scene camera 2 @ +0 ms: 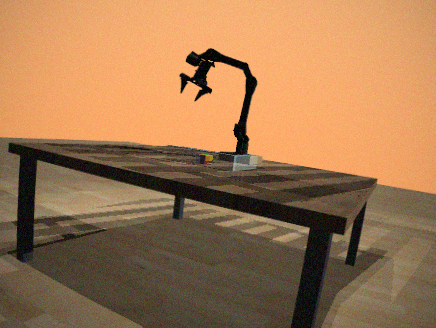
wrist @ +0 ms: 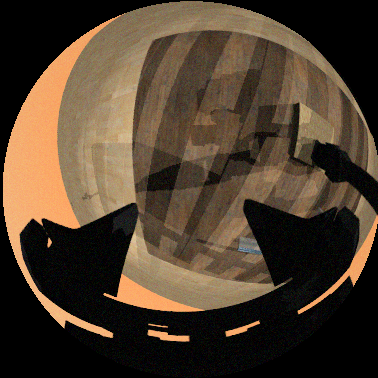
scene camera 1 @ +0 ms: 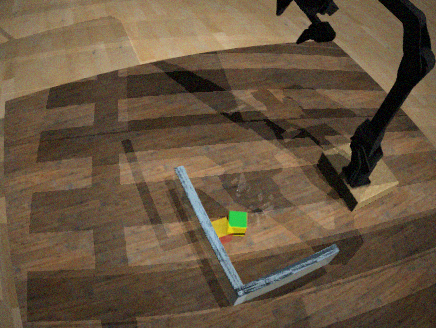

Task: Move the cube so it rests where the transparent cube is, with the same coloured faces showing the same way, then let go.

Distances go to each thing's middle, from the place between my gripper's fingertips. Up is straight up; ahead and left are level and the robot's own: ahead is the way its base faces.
I see the L-shaped grey rail (scene camera 1: 238, 293) 15 cm ahead of my hand, 33 cm to the left of it and 26 cm below it.
